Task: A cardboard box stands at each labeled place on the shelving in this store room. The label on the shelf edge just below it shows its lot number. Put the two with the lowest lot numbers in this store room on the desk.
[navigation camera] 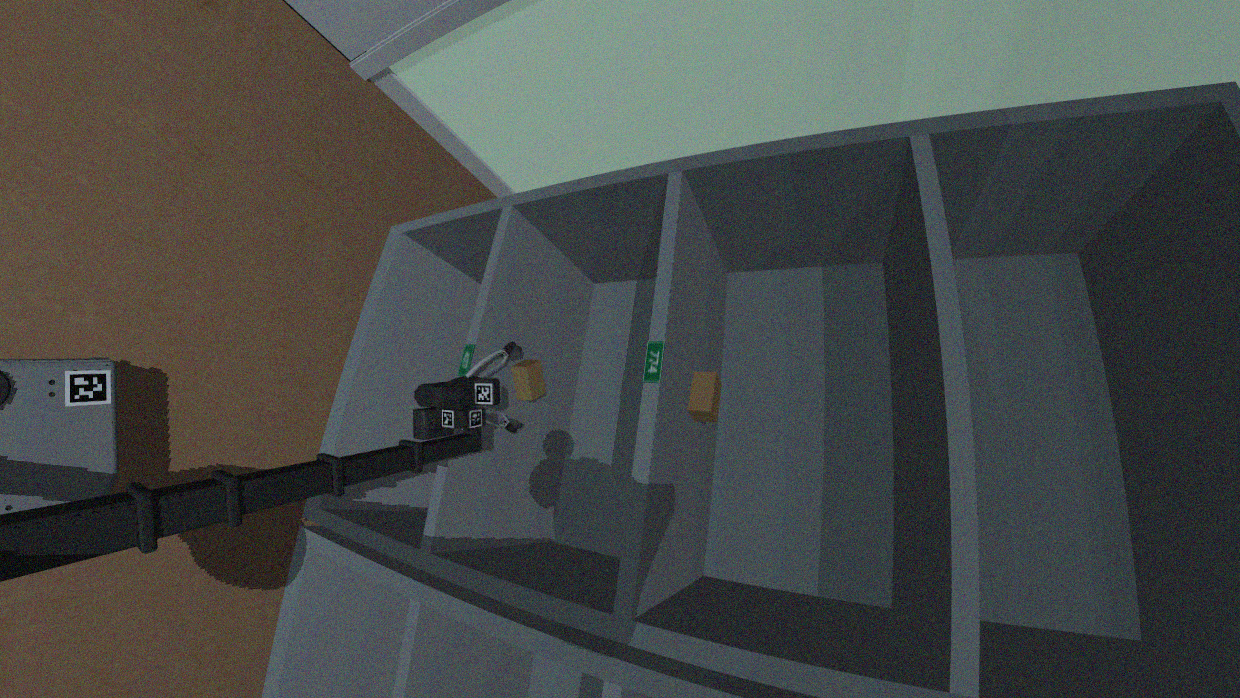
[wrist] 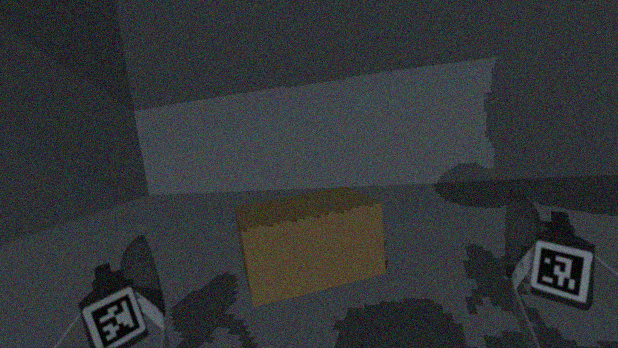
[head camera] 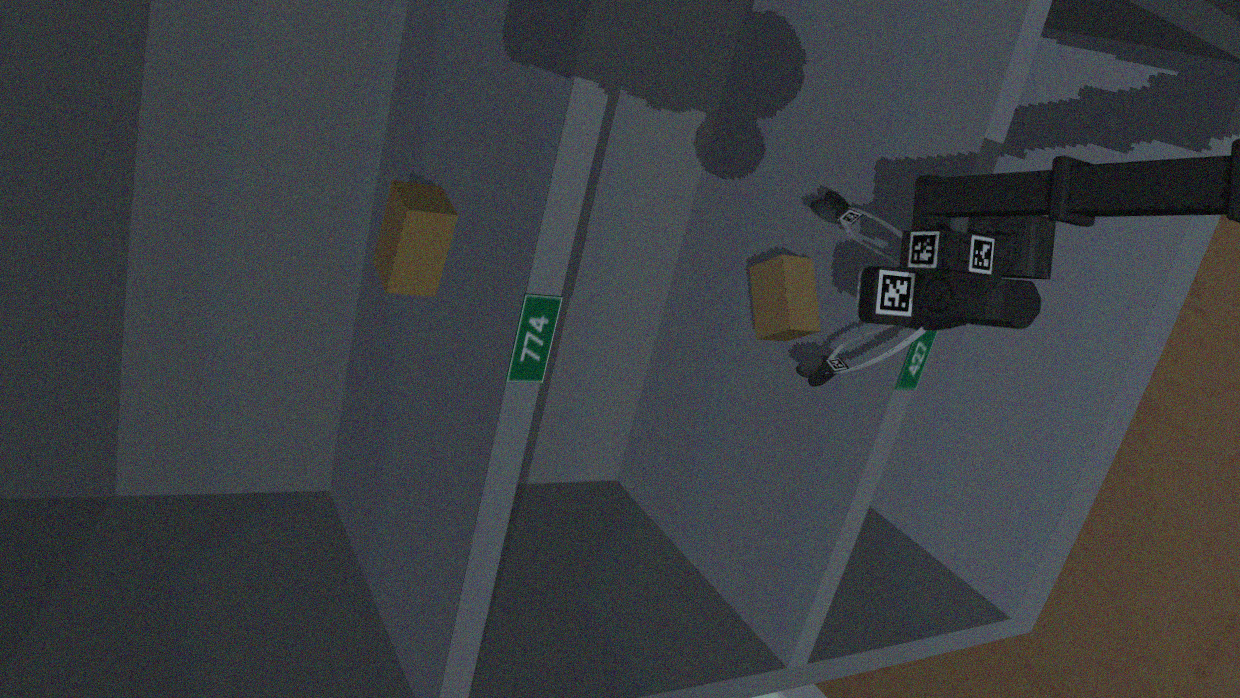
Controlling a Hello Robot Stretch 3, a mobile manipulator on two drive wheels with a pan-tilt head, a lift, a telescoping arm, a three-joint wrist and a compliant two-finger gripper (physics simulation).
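Frame: origin at the robot's base, x left, y ahead, z down, level; millimetres.
Seen in the pictures: gripper, fingertip midpoint: (navigation camera: 518,386) (wrist: 328,244) (head camera: 810,288).
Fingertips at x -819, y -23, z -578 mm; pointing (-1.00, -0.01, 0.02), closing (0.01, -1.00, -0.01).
A point is followed by its place in that frame.
A cardboard box (head camera: 780,297) @[x -862, y -10, z -584 mm] (navigation camera: 528,379) @[x -853, y -6, z -582 mm] (wrist: 314,252) @[x -853, y -15, z -560 mm] stands upright on the shelf whose edge label (head camera: 917,360) @[x -706, y 46, z -517 mm] (navigation camera: 466,358) @[x -707, y 47, z -518 mm] reads 427 in the head camera view; the arm's wrist partly covers that label. My gripper (head camera: 823,287) @[x -819, y -23, z -578 mm] (navigation camera: 513,388) @[x -819, y -23, z -578 mm] is open and empty in front of this box, its fingers spread wide near the box's two ends, with a gap on each side. Another cardboard box (head camera: 420,251) @[x -874, y -23, z -1018 mm] (navigation camera: 703,396) @[x -869, y -31, z -1021 mm] stands on the neighbouring shelf, with the label (head camera: 534,338) @[x -705, y 43, z -975 mm] (navigation camera: 653,362) @[x -705, y 42, z -975 mm] reading 774. The desk does not show.
The grey shelving (head camera: 485,520) @[x -761, y 206, z -982 mm] (navigation camera: 941,346) @[x -715, y 66, z -1418 mm] has side walls and raised dividing boards around the gripper. The telescoping arm (head camera: 1145,186) @[x -377, y -103, z -686 mm] (navigation camera: 277,481) @[x -238, y -93, z -689 mm] reaches in over its edge. Brown floor (navigation camera: 216,260) @[x -369, y 281, z 0 mm] lies beside the shelving, with a pale green wall (navigation camera: 694,86) @[x -1122, y 826, z -946 mm] past its end.
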